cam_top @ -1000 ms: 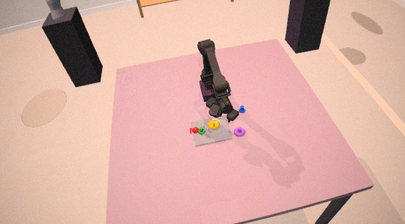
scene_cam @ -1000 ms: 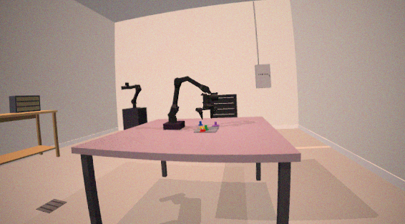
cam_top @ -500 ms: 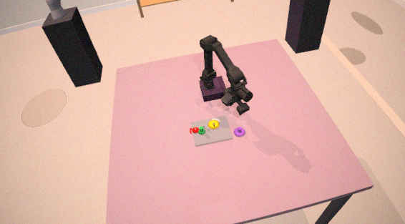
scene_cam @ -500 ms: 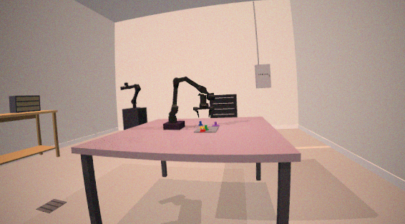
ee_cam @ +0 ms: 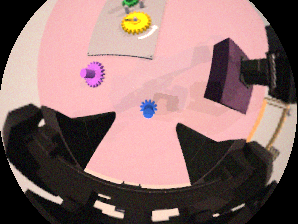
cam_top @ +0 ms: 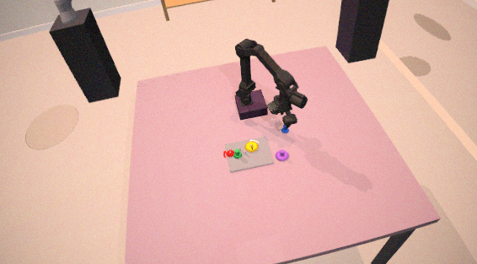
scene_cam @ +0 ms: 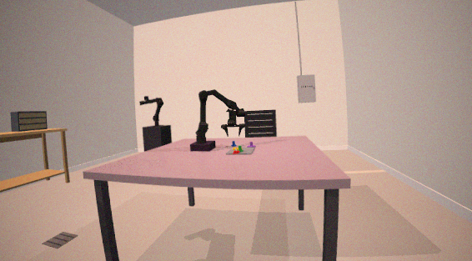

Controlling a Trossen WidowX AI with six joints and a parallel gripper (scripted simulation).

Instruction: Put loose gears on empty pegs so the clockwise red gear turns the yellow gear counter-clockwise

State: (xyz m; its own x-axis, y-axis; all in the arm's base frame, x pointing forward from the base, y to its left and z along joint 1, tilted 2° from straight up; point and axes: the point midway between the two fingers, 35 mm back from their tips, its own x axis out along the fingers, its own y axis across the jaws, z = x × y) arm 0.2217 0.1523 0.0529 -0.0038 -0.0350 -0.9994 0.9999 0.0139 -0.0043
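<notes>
Right now my gripper tip is 6 cm above the blue gear. Round my gripper tip: yellow gear (19 cm to the right, 6 cm below, 6 cm ahead); then purple gear (15 cm ahead, 6 cm to the right, 6 cm below); then green gear (26 cm to the right, 9 cm ahead, 5 cm below).
</notes>
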